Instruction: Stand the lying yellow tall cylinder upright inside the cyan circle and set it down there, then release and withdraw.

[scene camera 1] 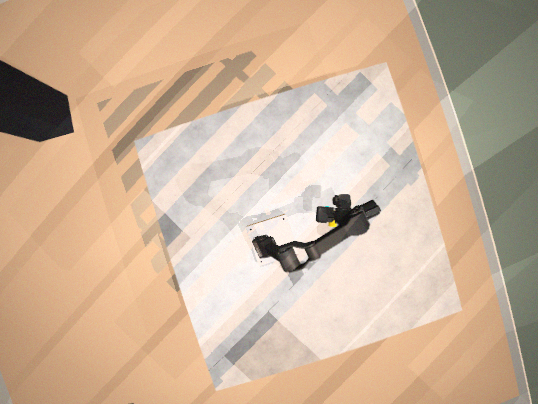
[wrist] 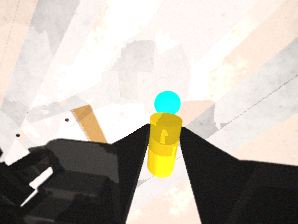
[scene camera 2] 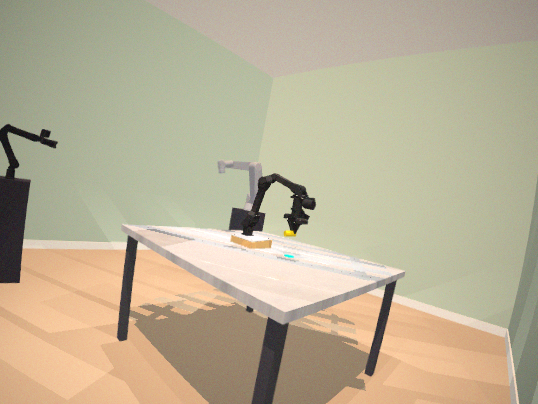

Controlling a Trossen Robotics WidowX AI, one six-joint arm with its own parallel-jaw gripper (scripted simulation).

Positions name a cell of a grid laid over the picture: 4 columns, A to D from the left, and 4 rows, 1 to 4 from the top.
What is my gripper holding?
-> A yellow cylinder.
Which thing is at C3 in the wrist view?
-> A yellow cylinder.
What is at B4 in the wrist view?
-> My gripper.
